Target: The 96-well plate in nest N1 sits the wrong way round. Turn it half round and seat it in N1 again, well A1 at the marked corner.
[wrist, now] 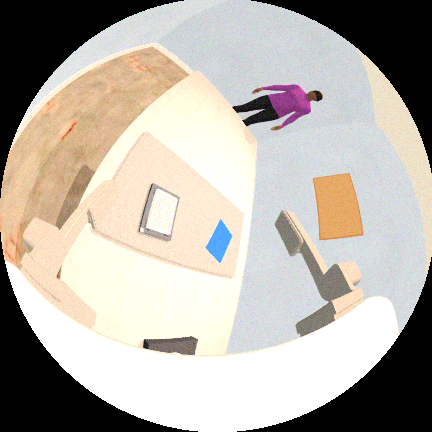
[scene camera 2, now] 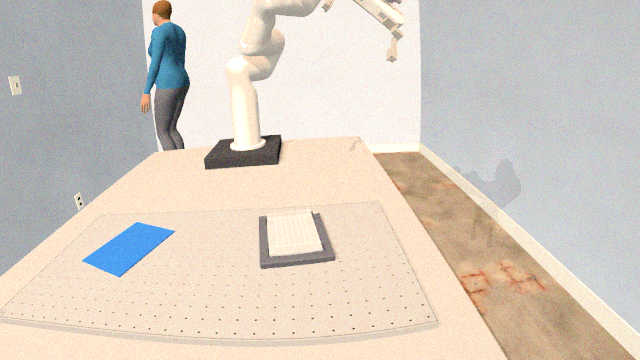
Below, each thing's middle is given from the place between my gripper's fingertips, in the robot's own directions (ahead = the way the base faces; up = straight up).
I see my gripper 120 mm short of the white 96-well plate (scene camera 2: 294,232), 140 mm to the left of it and 340 mm above it. From my hand the other things lie so: blue rectangle (scene camera 2: 121,253) (160 mm ahead, 470 mm to the right, 360 mm below); then dark grey nest (scene camera 2: 304,258) (120 mm ahead, 140 mm to the right, 350 mm below).
